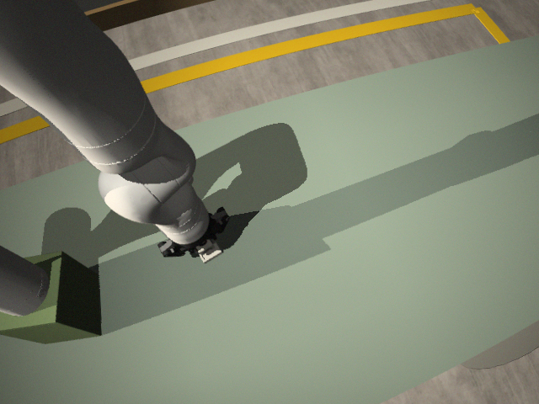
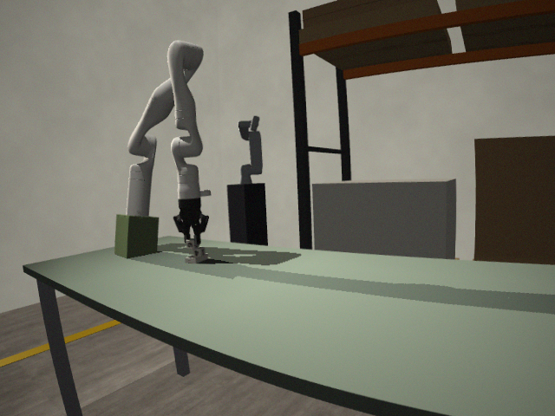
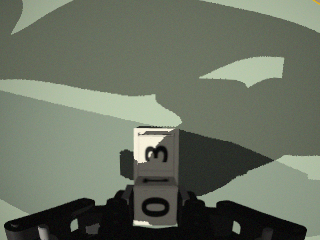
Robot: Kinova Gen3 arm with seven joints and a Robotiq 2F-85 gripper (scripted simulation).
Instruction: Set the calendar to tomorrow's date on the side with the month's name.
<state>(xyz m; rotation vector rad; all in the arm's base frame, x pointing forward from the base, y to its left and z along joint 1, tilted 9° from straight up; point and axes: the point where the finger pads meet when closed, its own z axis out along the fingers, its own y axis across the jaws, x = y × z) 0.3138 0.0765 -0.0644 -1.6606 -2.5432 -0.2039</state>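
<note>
Right now my hand is 1 cm above the white cube. From my hand the other things lie so: white tray 7 cm below, 1 cm to the left, 1 cm behind.
</note>
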